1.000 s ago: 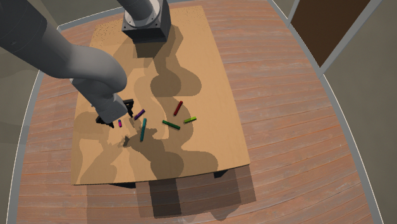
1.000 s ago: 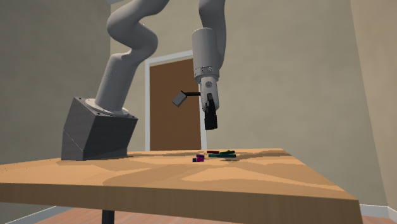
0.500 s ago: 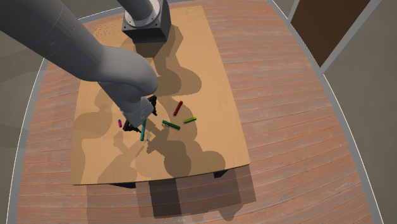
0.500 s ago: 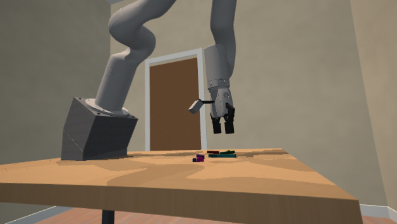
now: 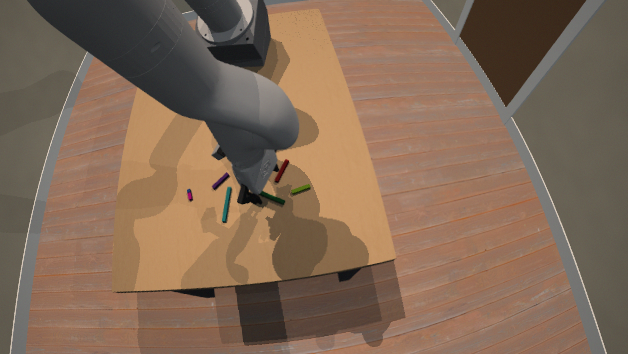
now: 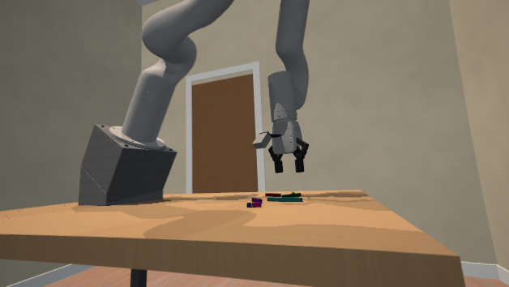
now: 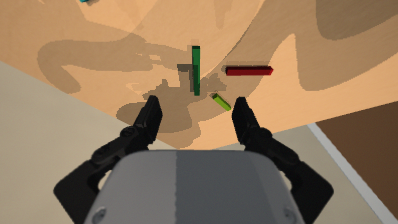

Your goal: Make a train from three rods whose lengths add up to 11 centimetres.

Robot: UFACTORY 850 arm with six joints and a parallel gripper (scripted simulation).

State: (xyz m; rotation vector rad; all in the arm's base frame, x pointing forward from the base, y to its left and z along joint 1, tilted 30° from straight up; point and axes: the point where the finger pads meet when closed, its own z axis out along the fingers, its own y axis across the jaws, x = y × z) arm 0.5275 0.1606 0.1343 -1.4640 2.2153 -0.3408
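The green rod is 8 cm below my hand. From my hand the other things lie so: turquoise rod (2 cm ahead, 12 cm to the right, 8 cm below); then red rod (8 cm behind, 3 cm to the left, 8 cm below); then lime rod (2 cm behind, 8 cm to the left, 8 cm below).
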